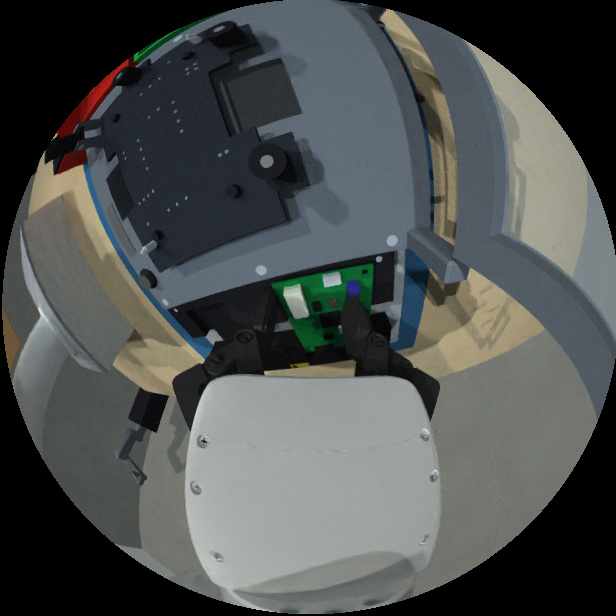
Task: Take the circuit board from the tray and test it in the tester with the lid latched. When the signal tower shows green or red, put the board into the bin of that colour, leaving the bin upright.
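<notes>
The green circuit board (321,310), with white parts and a small blue part, lies in a black recess (229,321) at the near edge of a grey and blue unit, the tester (344,143). My gripper (310,316) hangs right over the board. Its two black fingers are spread about a board's width apart, the right one overlapping the board beside the blue part. The left finger is dark against the dark recess, so contact with the board is not visible. Slivers of the red bin (86,114) and green bin (166,40) show at the top left.
A dark panel (195,155) with small white dots, a black knob and a square block covers the grey plate. A grey angled frame (476,172) runs down the right side, with a small grey bracket (436,255) near the recess. A grey slab (63,287) stands left.
</notes>
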